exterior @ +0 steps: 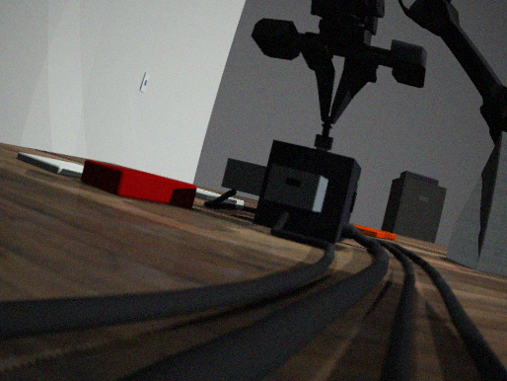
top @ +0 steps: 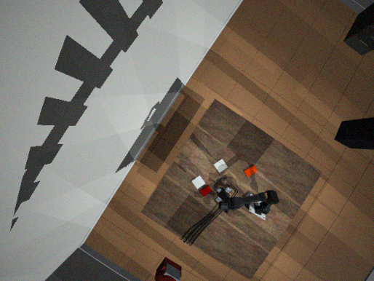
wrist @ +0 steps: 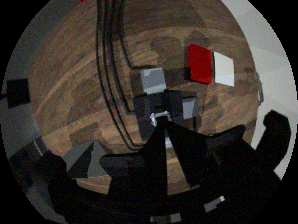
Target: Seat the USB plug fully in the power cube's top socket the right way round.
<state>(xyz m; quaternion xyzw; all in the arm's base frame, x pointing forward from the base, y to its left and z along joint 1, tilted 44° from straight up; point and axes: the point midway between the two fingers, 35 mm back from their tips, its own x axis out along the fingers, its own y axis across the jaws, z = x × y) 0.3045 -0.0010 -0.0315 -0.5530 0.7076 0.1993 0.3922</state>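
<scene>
Right now my gripper tip is 20 mm above the dark USB plug. From my gripper tip the other things lie so: white flat tile (250 mm ahead, 100 mm below); then orange tile (160 mm behind, 310 mm to the right, 100 mm below); then red block (150 mm ahead, 50 mm to the left, 100 mm below).
</scene>
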